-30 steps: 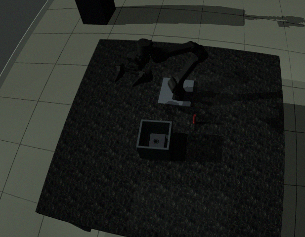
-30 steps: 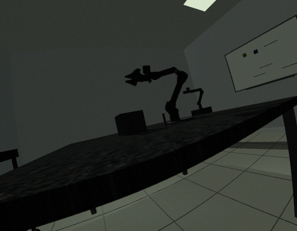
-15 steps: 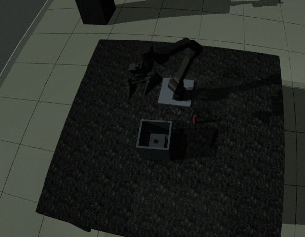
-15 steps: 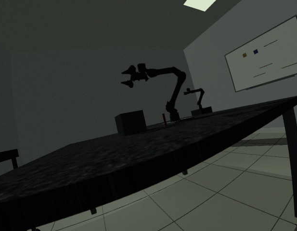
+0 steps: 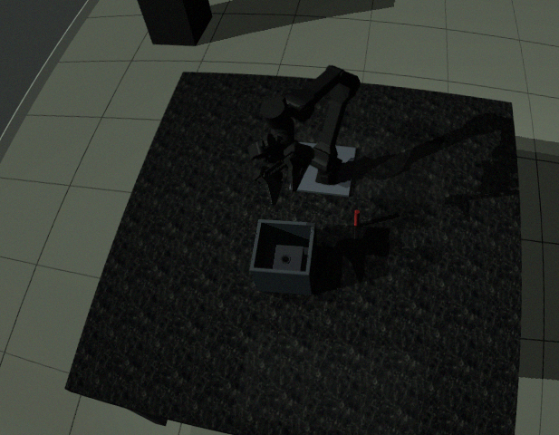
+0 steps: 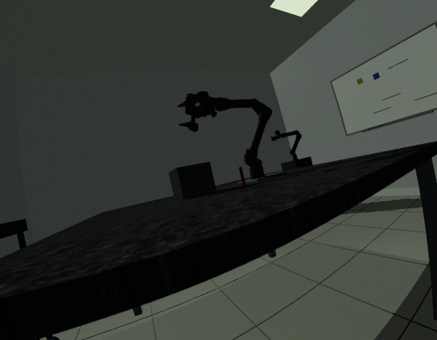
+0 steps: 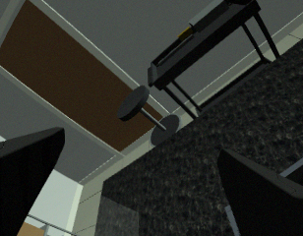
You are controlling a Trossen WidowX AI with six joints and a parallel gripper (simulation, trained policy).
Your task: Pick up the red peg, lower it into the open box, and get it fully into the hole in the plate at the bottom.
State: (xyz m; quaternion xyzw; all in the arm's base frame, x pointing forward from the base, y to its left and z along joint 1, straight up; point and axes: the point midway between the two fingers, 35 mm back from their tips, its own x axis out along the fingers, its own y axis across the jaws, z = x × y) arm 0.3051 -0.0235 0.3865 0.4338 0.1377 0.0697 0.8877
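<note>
The red peg lies 18 cm behind my gripper tip, 14 cm to the left of it and 35 cm below it. Also, from my gripper tip: plate 3 cm to the right, 34 cm below.
</note>
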